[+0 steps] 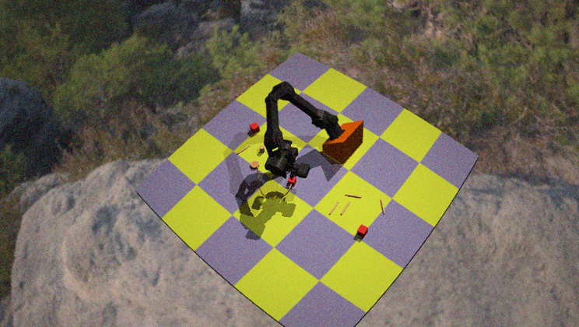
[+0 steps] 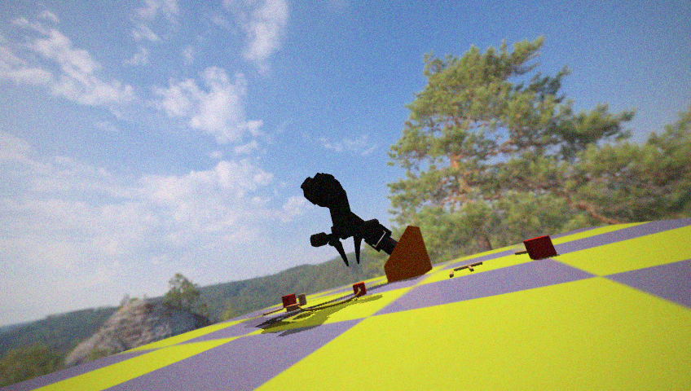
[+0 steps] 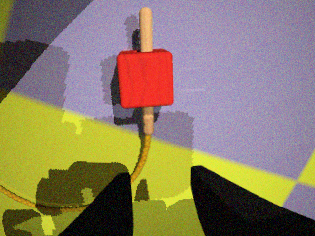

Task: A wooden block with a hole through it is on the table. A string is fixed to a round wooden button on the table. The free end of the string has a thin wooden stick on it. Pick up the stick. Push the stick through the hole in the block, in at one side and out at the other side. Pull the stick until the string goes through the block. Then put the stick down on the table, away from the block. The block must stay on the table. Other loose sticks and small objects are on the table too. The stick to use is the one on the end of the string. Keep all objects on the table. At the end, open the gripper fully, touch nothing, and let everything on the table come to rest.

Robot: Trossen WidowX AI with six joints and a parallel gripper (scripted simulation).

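Right now my gripper tip is 60 mm above the red block, 30 mm past it and 10 mm to the left of it. The rest, counted from my gripper tip: thin wooden stick (70 mm below, 10 mm behind); round button (220 mm to the right, 70 mm below, 10 mm behind); wooden peg (240 mm to the right, 100 mm behind, 60 mm below).
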